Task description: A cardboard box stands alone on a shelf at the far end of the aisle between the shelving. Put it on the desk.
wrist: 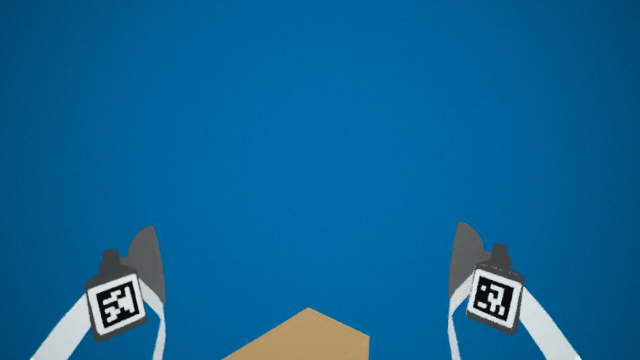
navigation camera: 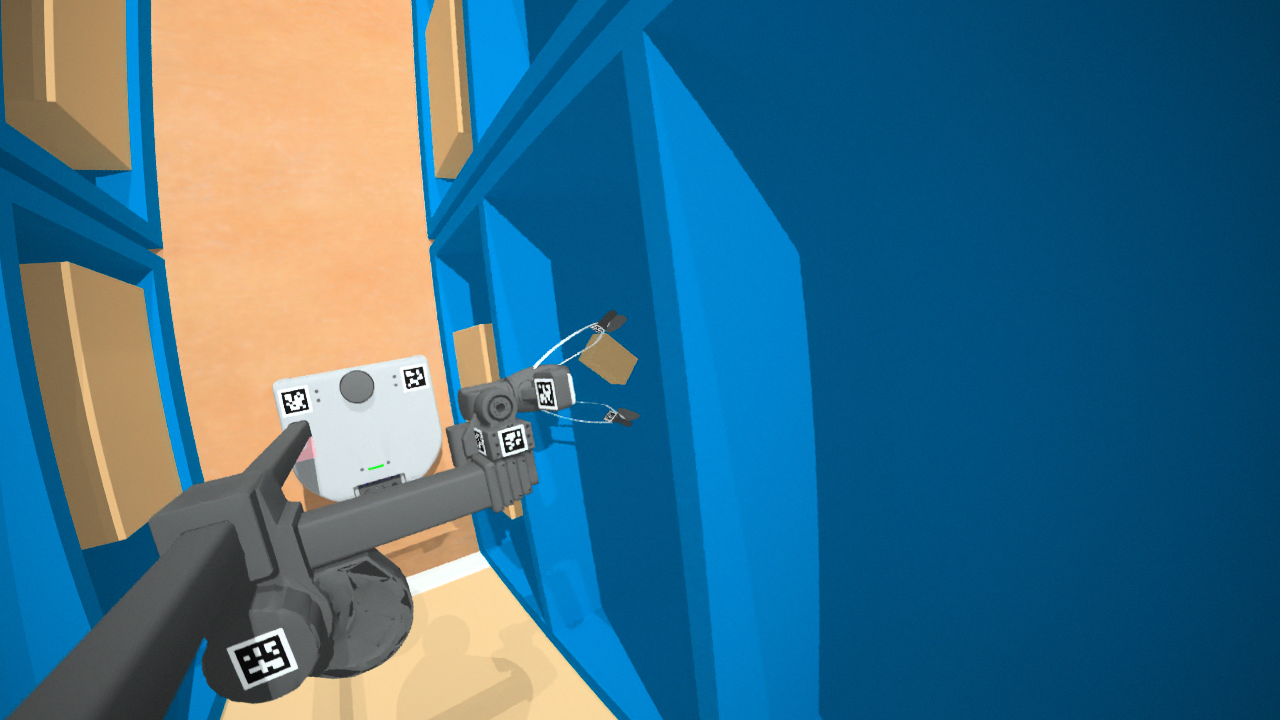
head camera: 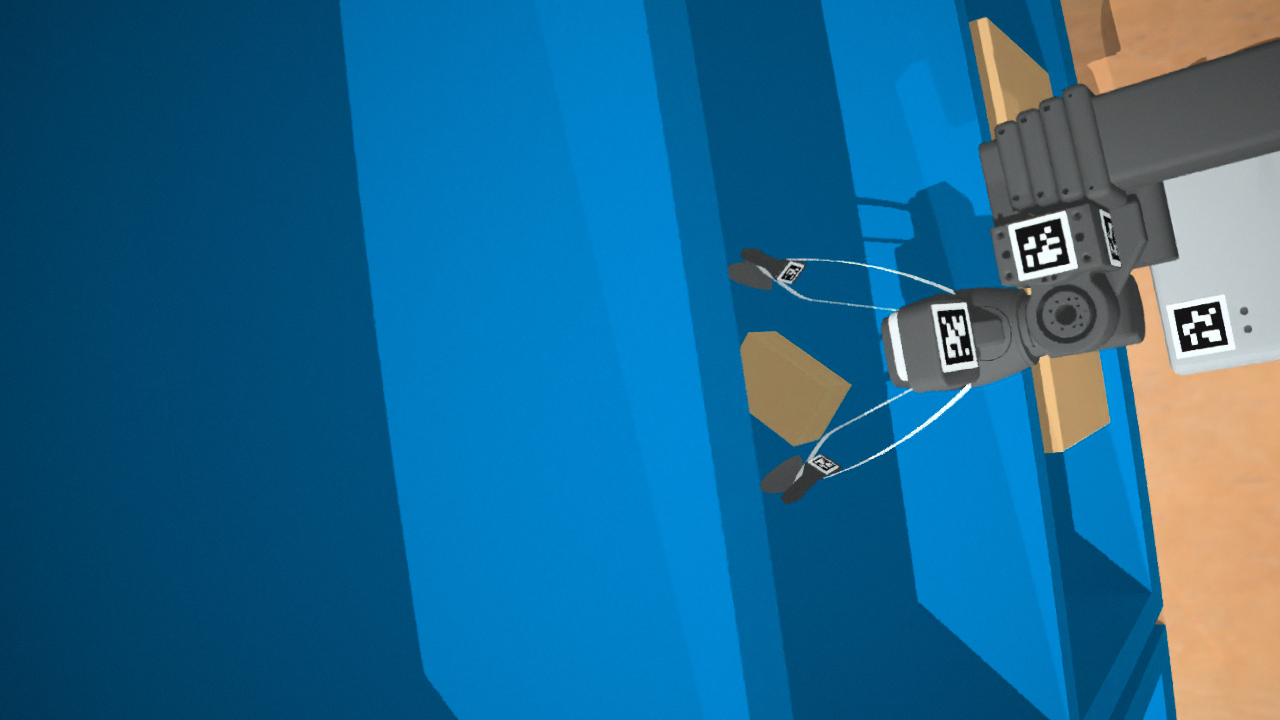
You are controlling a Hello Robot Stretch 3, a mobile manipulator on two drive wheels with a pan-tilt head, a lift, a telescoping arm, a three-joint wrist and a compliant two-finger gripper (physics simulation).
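Where they show: gripper, fingertip midpoint: (navigation camera: 630,366) (head camera: 745,379); robot's base, link origin: (navigation camera: 356,385).
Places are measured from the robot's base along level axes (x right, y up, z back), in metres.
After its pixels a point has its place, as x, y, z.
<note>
The cardboard box (head camera: 787,389) @[0.421, 0.584, 0.012] (navigation camera: 610,360) @[0.425, 0.584, 0.015] (wrist: 310,340) is tan and stands on a blue shelf (head camera: 948,501) @[0.315, 0.534, -0.105]. A blue shelf edge hides part of its far side in the head view, and its top corner shows at the bottom of the wrist view. My gripper (head camera: 769,374) @[0.410, 0.666, 0.024] (navigation camera: 619,368) @[0.410, 0.666, 0.024] (wrist: 308,252) @[0.410, 0.666, 0.024] is open, with its fingers wide apart. In the head and navigation views the fingers appear on either side of the box, with one finger close to it and a wider gap at the other. Their exact height over the box cannot be told. The desk does not show.
A tan box (head camera: 1074,402) @[0.257, 0.265, -0.053] (navigation camera: 474,353) @[0.256, 0.276, -0.034] lies on a lower shelf beneath the wrist. Blue shelving with large tan boxes (navigation camera: 116,402) @[-0.393, 0.270, -0.063] (navigation camera: 71,89) @[-0.376, 0.299, -0.590] lines the other side of the aisle. My base (navigation camera: 375,438) @[0.014, 0.159, 0.123] stands between the shelves, near a beige wall (navigation camera: 429,644) @[0.001, 0.321, 0.574].
</note>
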